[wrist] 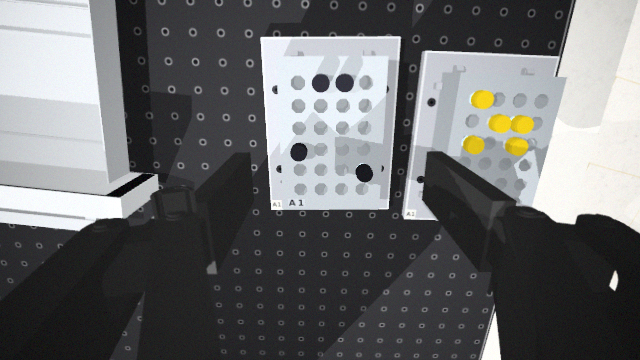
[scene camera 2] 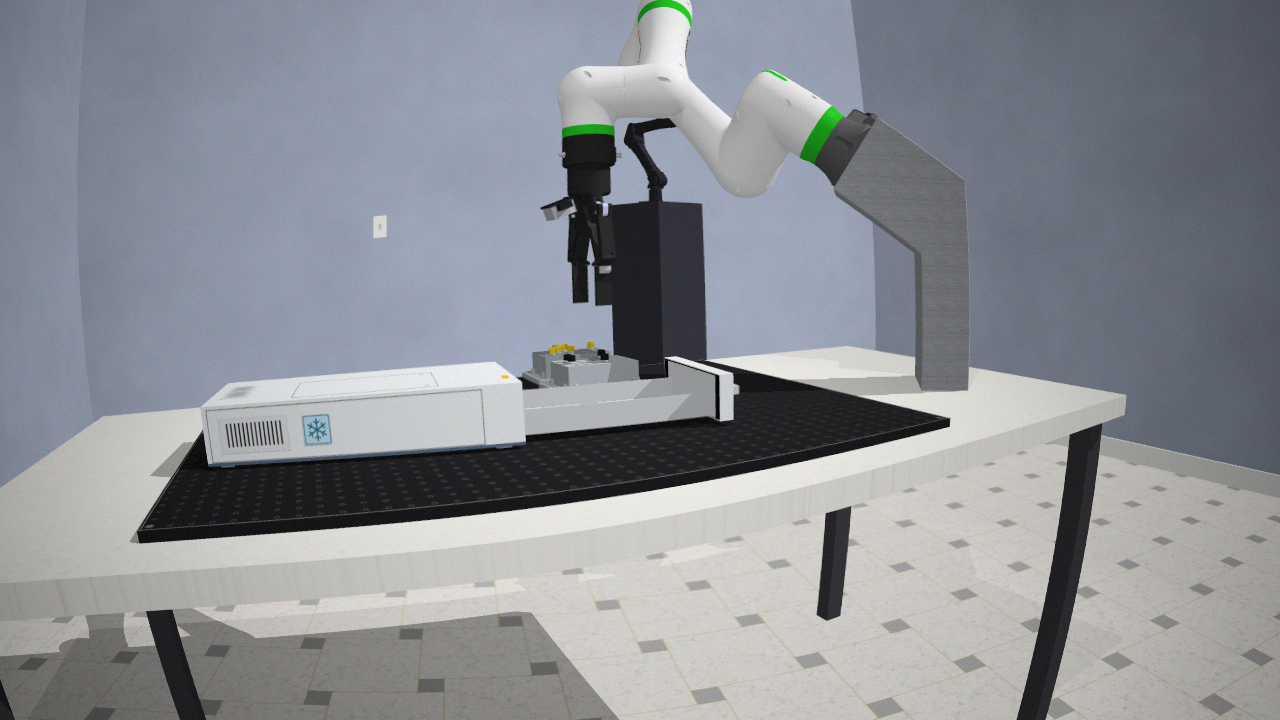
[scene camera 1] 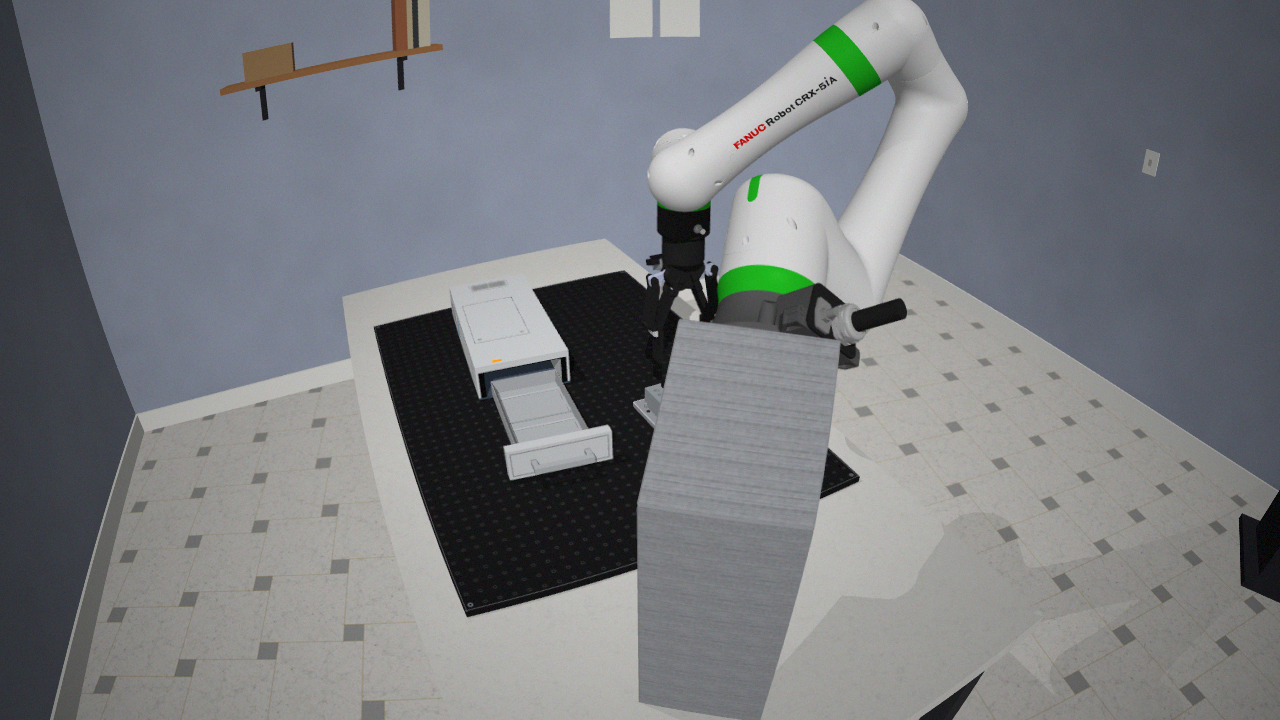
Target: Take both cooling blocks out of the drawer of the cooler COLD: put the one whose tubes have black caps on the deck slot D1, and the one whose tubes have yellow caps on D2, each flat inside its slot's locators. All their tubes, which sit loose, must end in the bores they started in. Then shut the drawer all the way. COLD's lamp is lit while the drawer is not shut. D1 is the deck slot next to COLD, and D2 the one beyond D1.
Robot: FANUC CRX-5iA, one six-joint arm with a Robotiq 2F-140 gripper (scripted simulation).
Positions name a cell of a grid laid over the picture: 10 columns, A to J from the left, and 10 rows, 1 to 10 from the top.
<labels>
my gripper: wrist F5; scene camera 2 E5; scene camera 1 F5
cooling block: wrist I3; scene camera 2 E6
</labels>
